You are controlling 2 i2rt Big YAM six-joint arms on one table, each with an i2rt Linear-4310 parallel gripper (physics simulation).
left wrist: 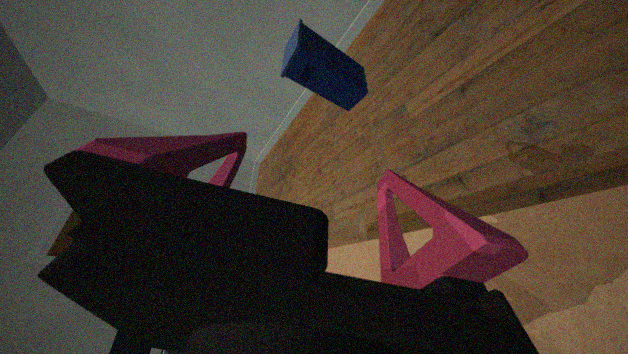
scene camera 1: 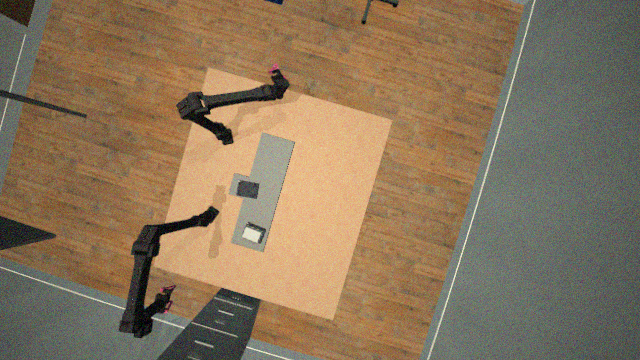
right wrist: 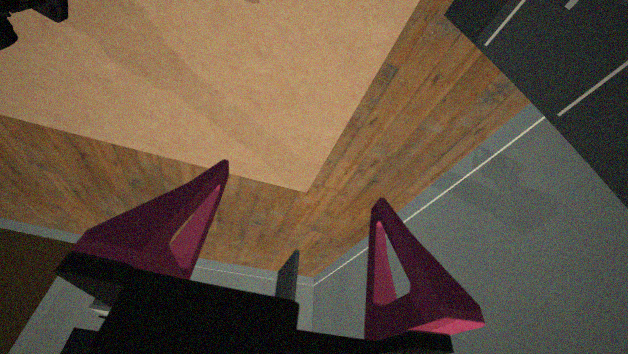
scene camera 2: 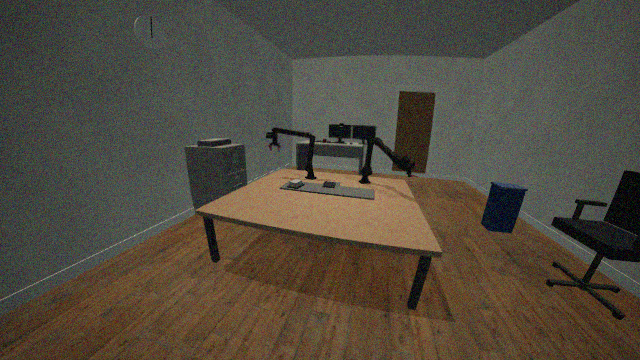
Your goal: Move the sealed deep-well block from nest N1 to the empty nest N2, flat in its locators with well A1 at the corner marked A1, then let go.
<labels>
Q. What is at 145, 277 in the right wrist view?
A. My right gripper.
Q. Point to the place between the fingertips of my left gripper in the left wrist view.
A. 316, 159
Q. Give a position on a grey perforated plate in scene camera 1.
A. At 272, 156
</labels>
